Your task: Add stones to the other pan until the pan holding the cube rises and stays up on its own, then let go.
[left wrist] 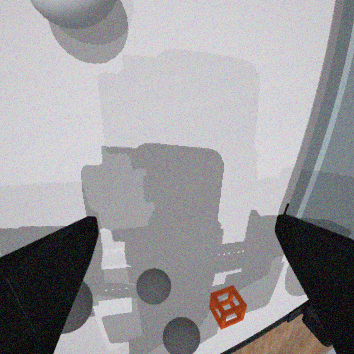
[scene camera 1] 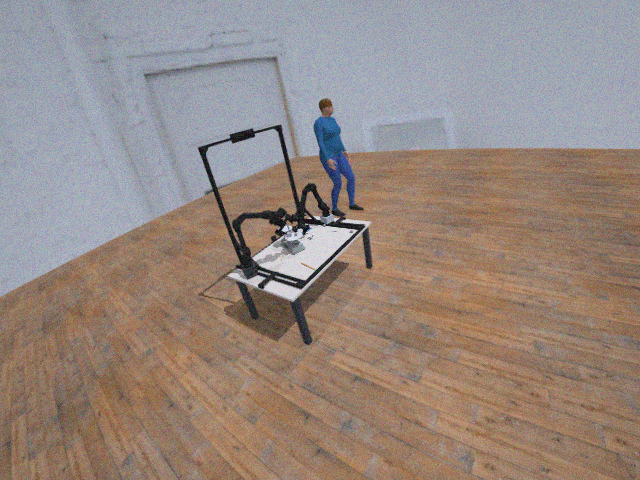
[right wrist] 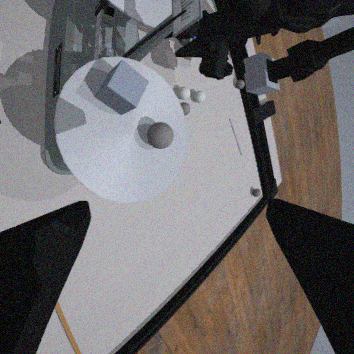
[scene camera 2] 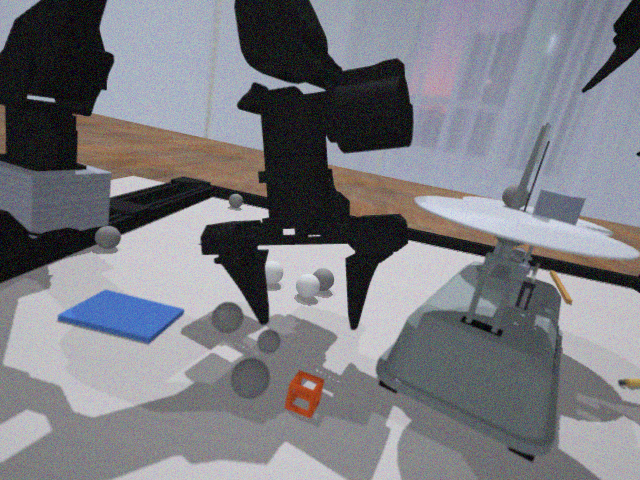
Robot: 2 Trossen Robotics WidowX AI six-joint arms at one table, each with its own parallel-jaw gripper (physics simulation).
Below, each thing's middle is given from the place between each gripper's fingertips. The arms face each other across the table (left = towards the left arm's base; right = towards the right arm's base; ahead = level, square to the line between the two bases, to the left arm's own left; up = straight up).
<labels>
My left hand is 90 mm past the orange wire-frame cube [scene camera 2: 313, 396] and 20 mm to the left of it. From my left hand the other things lie so: grey-blue cube [scene camera 2: 559, 206] (210 mm to the right, 140 mm above, 120 mm ahead); blue flat pad [scene camera 2: 112, 312] (160 mm to the left, 50 mm behind, 10 mm below); grey balance scale [scene camera 2: 485, 349] (170 mm to the right, 100 mm above, 70 mm ahead).
The grey-blue cube is 9 cm behind my right hand, 4 cm to the left of it and 10 cm below it. Round my right hand: orange wire-frame cube: 30 cm behind, 23 cm to the left, 24 cm below; blue flat pad: 26 cm behind, 41 cm to the left, 25 cm below; grey balance scale: 14 cm behind, 8 cm to the left, 14 cm below.
</labels>
